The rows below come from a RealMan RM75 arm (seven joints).
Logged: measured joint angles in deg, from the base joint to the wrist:
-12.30, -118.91, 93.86, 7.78, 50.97, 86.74, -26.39
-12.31, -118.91, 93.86, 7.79, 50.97, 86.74, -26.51
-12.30, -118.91, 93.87, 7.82, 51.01, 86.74, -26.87
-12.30, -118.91, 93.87, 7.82, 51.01, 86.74, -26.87
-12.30, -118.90, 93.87, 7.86, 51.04, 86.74, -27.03
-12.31, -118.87, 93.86, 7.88, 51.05, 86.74, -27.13
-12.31, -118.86, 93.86, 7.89, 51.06, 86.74, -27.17
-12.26, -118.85, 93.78, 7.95, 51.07, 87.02, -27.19
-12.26, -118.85, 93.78, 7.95, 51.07, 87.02, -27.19
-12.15, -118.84, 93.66, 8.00, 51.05, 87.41, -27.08
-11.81, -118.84, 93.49, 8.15, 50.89, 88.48, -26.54
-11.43, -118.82, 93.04, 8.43, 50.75, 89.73, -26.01
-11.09, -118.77, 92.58, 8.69, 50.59, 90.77, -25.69
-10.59, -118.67, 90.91, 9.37, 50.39, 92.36, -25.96
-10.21, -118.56, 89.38, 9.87, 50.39, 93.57, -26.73
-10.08, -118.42, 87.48, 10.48, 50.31, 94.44, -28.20
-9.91, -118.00, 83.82, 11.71, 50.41, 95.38, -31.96
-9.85, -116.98, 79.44, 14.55, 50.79, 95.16, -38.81
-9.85, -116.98, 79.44, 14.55, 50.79, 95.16, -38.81
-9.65, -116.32, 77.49, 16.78, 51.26, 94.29, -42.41
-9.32, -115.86, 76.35, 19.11, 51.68, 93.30, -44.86
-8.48, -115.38, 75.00, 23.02, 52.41, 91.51, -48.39
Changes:
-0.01, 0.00, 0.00, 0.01, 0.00, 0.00, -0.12
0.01, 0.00, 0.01, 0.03, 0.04, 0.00, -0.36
0.00, 0.00, 0.00, 0.00, 0.00, 0.00, 0.00
0.00, 0.01, 0.00, 0.04, 0.03, 0.00, -0.16
-0.01, 0.03, -0.01, 0.02, 0.01, 0.00, -0.10
0.00, 0.01, 0.00, 0.01, 0.01, 0.00, -0.04
0.05, 0.01, -0.08, 0.06, 0.01, 0.28, -0.02
0.00, 0.00, 0.00, 0.00, 0.00, 0.00, 0.00
0.11, 0.01, -0.12, 0.05, -0.02, 0.39, 0.11
0.34, 0.00, -0.17, 0.15, -0.16, 1.07, 0.54
0.38, 0.02, -0.45, 0.28, -0.14, 1.25, 0.53
0.34, 0.05, -0.46, 0.26, -0.16, 1.04, 0.32
0.50, 0.10, -1.67, 0.68, -0.20, 1.59, -0.27
0.38, 0.11, -1.53, 0.50, 0.00, 1.21, -0.77
0.13, 0.14, -1.90, 0.61, -0.08, 0.87, -1.47
0.17, 0.42, -3.66, 1.23, 0.10, 0.94, -3.76
0.06, 1.02, -4.38, 2.84, 0.38, -0.22, -6.85
0.00, 0.00, 0.00, 0.00, 0.00, 0.00, 0.00
0.20, 0.66, -1.95, 2.23, 0.47, -0.87, -3.60
0.33, 0.46, -1.14, 2.33, 0.42, -0.99, -2.45
0.84, 0.48, -1.35, 3.91, 0.73, -1.79, -3.53

